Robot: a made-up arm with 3 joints.
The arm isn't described. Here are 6 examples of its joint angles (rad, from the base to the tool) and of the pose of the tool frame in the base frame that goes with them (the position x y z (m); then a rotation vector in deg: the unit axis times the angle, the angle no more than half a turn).
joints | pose
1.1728 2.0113 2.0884 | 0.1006 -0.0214 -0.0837 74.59 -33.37 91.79
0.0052 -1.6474 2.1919 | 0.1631 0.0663 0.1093 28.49 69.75 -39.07
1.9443 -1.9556 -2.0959 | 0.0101 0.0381 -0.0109 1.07 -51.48 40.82
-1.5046 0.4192 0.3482 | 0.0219 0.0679 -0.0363 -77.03 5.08 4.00
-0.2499 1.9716 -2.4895 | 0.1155 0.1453 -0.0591 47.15 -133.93 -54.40
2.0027 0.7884 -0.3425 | 0.1426 0.0368 0.0172 51.89 72.27 -136.84
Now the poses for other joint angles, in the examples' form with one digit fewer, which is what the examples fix.
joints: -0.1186 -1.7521 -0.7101
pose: 0.147 0.050 -0.069 -105.2 -83.8 -54.0
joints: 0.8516 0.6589 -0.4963
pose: 0.085 0.017 0.014 -84.1 -29.7 107.5
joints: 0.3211 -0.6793 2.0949
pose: 0.238 0.096 0.021 -3.1 119.0 -53.2
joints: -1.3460 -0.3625 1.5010
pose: 0.068 -0.070 -0.031 -115.0 -75.0 57.7
